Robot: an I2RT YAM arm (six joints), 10 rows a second.
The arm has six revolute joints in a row. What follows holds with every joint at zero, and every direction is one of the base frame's.
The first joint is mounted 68 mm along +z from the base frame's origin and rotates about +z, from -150 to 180 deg.
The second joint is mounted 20 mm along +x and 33.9 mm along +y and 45.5 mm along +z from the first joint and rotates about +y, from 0 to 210 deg.
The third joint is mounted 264 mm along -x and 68.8 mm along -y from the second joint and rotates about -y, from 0 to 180 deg.
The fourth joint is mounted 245 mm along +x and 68.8 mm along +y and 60 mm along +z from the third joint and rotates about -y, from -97 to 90 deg.
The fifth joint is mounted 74 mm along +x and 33.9 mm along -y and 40.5 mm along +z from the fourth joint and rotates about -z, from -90 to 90 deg.
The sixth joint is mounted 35.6 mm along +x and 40.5 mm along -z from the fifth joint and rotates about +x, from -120 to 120 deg.
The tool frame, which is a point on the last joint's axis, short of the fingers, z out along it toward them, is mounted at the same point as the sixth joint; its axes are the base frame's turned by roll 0, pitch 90 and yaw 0 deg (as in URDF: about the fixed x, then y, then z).
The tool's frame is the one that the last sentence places.
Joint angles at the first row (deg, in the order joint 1, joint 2, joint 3, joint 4, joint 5, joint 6):
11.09, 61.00, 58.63, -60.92, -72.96, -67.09
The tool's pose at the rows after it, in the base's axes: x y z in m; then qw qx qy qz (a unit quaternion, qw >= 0):
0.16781 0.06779 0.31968 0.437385 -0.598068 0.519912 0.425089
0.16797 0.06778 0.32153 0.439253 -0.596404 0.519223 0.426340
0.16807 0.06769 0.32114 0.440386 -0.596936 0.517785 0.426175
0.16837 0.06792 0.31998 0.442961 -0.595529 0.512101 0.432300
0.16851 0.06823 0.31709 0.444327 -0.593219 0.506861 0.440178
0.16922 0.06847 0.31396 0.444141 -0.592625 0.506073 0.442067
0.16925 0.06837 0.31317 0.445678 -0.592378 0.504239 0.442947
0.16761 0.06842 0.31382 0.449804 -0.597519 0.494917 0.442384
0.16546 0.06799 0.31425 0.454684 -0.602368 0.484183 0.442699
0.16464 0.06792 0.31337 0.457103 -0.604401 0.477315 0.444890
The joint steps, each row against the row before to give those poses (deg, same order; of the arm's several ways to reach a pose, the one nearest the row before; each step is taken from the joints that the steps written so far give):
0.05, -0.13, -0.03, 0.80, -0.25, 0.92
-0.03, -0.09, 0.24, 0.35, -0.25, 0.68
-0.04, 0.00, -0.10, 0.10, -0.12, -0.21
0.00, 0.04, -0.39, 0.51, -1.01, -0.04
0.04, 0.00, -0.78, 0.67, -1.10, 0.01
0.02, 0.09, -0.69, 0.68, -0.22, -0.01
-0.05, -0.08, -0.28, 0.37, -0.26, 0.01
0.09, -0.11, 0.13, -0.85, -0.51, -1.74
-0.03, -0.10, 0.13, -1.37, -0.75, -2.36
0.00, 0.11, -0.09, -0.77, -0.65, -1.54

